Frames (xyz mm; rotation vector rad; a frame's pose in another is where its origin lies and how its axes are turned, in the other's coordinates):
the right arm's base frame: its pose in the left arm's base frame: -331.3 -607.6 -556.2 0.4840 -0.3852 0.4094
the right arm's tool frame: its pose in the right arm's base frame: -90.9 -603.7 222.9 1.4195 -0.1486 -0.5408
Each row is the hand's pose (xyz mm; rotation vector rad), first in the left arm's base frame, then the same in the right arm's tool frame.
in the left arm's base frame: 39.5 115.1 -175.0 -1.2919 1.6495 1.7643
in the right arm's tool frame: 253.4 -94.3 -1419.9 1.0893 -2.3365 0.3675
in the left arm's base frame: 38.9 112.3 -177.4 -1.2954 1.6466 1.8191
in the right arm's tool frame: 252.7 -95.4 -1416.4 1.0419 -2.3479 0.3304
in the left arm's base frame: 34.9 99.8 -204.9 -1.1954 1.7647 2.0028
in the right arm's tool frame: 247.3 -115.9 -1394.6 0.7959 -2.4512 0.3105
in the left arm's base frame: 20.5 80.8 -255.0 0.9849 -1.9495 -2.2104
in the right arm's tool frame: 230.4 -154.5 -1358.4 0.3797 -2.5574 0.3226
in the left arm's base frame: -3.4 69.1 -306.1 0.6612 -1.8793 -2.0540
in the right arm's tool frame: 204.0 -196.3 -1328.9 -0.0292 -2.5879 0.3716
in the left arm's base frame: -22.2 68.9 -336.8 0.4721 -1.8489 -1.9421
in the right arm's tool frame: 183.7 -223.8 -1317.5 -0.2740 -2.5879 0.4229
